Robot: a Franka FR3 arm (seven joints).
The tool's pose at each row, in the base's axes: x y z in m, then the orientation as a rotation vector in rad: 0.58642, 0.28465, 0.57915, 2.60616, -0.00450, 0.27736; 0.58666, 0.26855, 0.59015, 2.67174, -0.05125, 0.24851; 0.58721, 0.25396, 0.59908, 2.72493, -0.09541, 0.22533; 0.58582, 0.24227, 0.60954, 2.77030, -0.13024, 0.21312; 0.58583, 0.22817, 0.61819, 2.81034, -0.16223, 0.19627; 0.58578, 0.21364, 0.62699, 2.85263, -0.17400, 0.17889; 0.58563, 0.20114, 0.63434, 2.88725, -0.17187, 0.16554; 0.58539, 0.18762, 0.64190, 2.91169, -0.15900, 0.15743; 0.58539, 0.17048, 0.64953, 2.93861, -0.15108, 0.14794; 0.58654, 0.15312, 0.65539, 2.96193, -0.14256, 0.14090; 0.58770, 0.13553, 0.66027, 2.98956, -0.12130, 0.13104; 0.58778, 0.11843, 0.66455, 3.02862, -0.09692, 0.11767; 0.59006, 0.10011, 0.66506, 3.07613, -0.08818, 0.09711; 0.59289, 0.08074, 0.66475, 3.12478, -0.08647, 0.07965; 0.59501, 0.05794, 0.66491, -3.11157, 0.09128, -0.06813; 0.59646, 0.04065, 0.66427, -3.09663, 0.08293, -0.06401
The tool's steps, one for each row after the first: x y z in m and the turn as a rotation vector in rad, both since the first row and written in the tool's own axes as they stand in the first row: 0.00161, 0.01939, -0.00129, 0.05960, -0.03382, 0.03255; 0.00319, 0.03643, -0.00152, 0.10849, -0.06146, 0.06279; 0.00331, 0.05182, -0.00486, 0.15144, -0.07878, 0.08760; 0.00433, 0.06833, -0.00520, 0.18936, -0.09806, 0.10887; 0.00530, 0.08528, -0.00547, 0.23027, -0.11378, 0.11627; 0.00599, 0.09977, -0.00553, 0.26415, -0.12373, 0.11460; 0.00658, 0.11525, -0.00529, 0.28841, -0.12779, 0.10619; 0.00724, 0.13389, -0.00326, 0.31503, -0.13364, 0.10110; 0.00866, 0.15178, 0.00060, 0.33822, -0.13758, 0.09590; 0.00989, 0.16939, 0.00540, 0.36604, -0.14125, 0.08235; 0.00997, 0.18633, 0.01026, 0.40543, -0.14691, 0.06735; 0.01139, 0.20235, 0.01934, 0.45258, -0.15984, 0.06213; 0.01314, 0.21884, 0.02975, 0.50078, -0.17166, 0.06218; 0.01412, 0.23858, 0.04131, 0.54285, -0.17993, 0.06807; 0.01456, 0.25318, 0.05070, 0.55861, -0.18114, 0.06409
